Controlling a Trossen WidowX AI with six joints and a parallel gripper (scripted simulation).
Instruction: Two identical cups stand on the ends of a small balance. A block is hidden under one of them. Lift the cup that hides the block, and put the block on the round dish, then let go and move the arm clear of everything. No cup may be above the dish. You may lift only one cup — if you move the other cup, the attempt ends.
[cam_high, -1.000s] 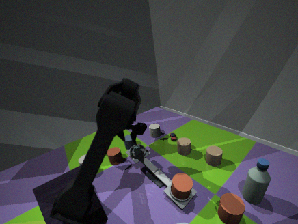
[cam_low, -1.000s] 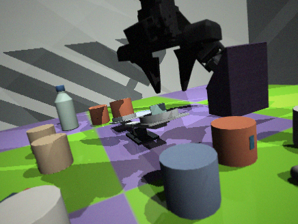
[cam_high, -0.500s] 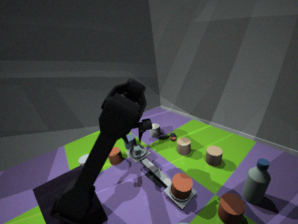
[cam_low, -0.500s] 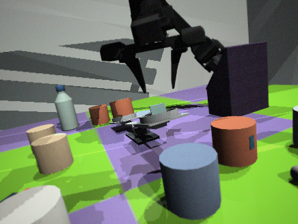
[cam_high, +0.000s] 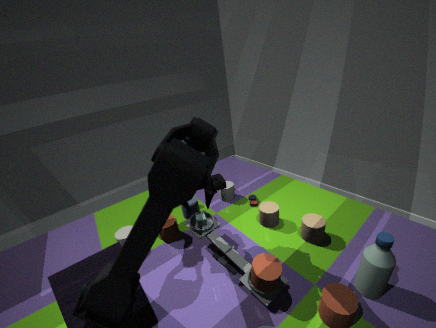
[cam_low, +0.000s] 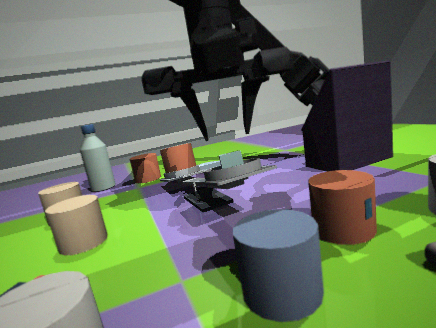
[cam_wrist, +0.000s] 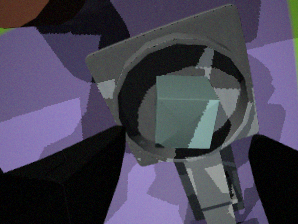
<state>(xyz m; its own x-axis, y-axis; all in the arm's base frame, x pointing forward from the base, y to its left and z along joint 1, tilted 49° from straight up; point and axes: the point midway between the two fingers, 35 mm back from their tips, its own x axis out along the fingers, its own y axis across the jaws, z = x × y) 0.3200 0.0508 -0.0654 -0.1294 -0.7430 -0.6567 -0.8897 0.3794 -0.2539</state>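
My gripper tip is now 4 cm above the pale teal block. The rest, counted from my gripper tip: pale disc: 13 cm behind, 35 cm to the right, 12 cm below; blue-grey cylinder: 4 cm ahead, 15 cm to the left, 9 cm below; red-and-black object: 27 cm ahead, 11 cm below.
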